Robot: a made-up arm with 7 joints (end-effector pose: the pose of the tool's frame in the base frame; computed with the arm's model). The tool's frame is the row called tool. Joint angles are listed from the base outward.
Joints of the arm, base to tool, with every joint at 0 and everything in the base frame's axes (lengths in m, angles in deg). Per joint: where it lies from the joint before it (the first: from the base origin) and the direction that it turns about. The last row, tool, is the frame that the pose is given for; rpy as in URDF.
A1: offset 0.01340 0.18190 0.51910 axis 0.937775 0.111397 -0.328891
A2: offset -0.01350 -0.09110 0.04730 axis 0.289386 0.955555 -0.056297
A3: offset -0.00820 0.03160 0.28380 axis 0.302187 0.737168 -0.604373
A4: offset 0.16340 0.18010 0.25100 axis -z
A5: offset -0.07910 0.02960 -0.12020 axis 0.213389 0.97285 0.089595
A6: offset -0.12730 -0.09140 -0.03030 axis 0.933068 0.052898 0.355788
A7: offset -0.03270 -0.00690 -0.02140 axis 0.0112 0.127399 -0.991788
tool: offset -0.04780 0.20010 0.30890 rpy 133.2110 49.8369 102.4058
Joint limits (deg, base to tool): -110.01..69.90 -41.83..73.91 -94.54..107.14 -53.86..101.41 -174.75..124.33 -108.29..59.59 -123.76..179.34
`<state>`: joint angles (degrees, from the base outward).
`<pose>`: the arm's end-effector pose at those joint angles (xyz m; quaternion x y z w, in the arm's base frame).
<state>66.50 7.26 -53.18 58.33 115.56 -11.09 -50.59</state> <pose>-0.0481 -0.4987 0.8735 -0.3379 -0.4355 -0.8136 0.1849</pose>
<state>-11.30 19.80 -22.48 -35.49 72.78 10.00 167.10</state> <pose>0.4979 0.1870 0.9653 0.2640 0.0222 -0.8665 0.4230</pose>
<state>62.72 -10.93 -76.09 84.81 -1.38 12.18 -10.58</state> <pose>-0.3967 0.3478 1.1053 0.8142 0.0049 0.2566 0.5208</pose>
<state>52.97 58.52 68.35 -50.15 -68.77 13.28 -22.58</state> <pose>0.1501 -0.2959 0.6247 -0.7729 -0.4864 -0.4055 0.0394</pose>
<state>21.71 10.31 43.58 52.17 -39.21 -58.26 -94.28</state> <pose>0.4406 0.4762 0.9745 -0.1814 -0.9455 0.2555 0.0884</pose>
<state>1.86 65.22 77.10 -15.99 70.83 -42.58 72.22</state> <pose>0.3107 0.1451 0.3000 0.1793 -0.5643 0.5229 0.6132</pose>
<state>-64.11 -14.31 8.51 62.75 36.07 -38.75 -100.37</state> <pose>-0.4177 1.0090 0.6083 -0.1204 0.8985 -0.1821 0.3808</pose>
